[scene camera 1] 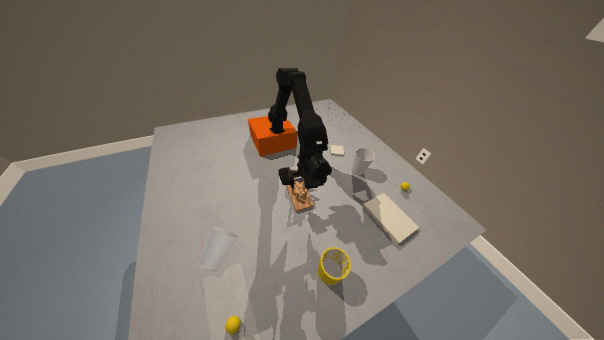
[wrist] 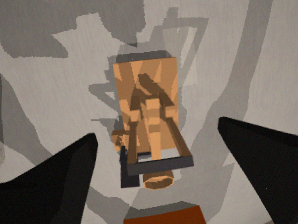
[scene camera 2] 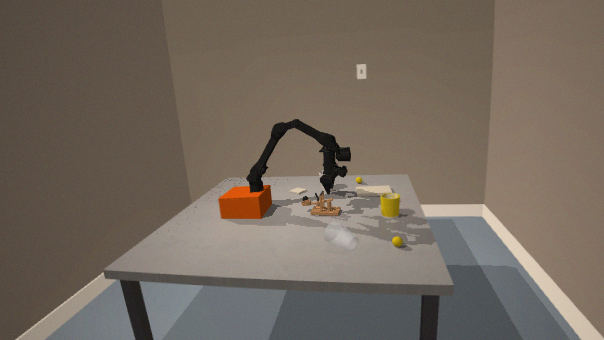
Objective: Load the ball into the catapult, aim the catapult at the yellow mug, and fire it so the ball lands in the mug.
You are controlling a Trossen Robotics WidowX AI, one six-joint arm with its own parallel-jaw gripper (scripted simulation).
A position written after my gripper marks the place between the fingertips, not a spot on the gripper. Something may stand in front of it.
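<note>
My gripper [wrist: 159, 131] is here to be seen, and so is a wooden catapult [wrist: 134, 79]. I can see a beige board as well [scene camera 1: 391, 218], though in the wrist view the board is out of frame.
</note>
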